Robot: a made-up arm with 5 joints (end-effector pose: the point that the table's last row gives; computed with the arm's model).
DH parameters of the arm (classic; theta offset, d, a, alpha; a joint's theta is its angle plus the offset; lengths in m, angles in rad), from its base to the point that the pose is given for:
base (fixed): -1.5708 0.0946 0 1.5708
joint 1: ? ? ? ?
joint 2: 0.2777 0 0.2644 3.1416
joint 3: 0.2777 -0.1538 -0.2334 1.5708
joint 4: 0 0.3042 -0.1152 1.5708
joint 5: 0.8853 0 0.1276 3.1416
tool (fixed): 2.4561 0.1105 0 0
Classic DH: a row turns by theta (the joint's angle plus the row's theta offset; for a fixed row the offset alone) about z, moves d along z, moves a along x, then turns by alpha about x.
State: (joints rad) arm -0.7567 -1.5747 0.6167 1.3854 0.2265
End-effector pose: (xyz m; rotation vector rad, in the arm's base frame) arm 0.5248 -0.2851 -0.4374 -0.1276 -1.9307 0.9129
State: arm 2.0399 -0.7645 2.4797 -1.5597 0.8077
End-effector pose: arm 0.8789 0.1019 0.3440 1.0749 -2.6053 0.5473
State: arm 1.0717 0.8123 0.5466 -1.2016 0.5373
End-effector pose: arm -0.2925 0.0721 -0.0879 0.1918 -0.2017 -0.6457
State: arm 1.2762 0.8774 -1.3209 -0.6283 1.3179
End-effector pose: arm 0.5723 0.0682 0.0338 1.0211 -2.0494 -2.0795
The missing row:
joint 1: 0 -0.3139 -0.0447 1.5708
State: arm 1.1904 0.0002 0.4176 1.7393 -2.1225
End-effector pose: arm -0.0603 -0.2207 -0.0127 1.5267 -2.3965 -0.5470
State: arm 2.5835 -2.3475 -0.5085 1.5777 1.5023
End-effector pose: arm 0.3196 0.0599 0.5597 -1.7568 -0.2194 1.9271
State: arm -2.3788 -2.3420 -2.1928 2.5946 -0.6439
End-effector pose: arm 0.1714 -0.1318 0.5576 -0.2357 -0.0184 0.5224
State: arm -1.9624 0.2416 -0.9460 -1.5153 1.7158
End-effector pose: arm 0.1701 -0.1505 0.2584 -1.0640 -1.6886 0.6084
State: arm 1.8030 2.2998 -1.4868 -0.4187 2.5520
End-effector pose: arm 0.1423 0.0922 0.2950 -2.1333 0.1306 -0.2719
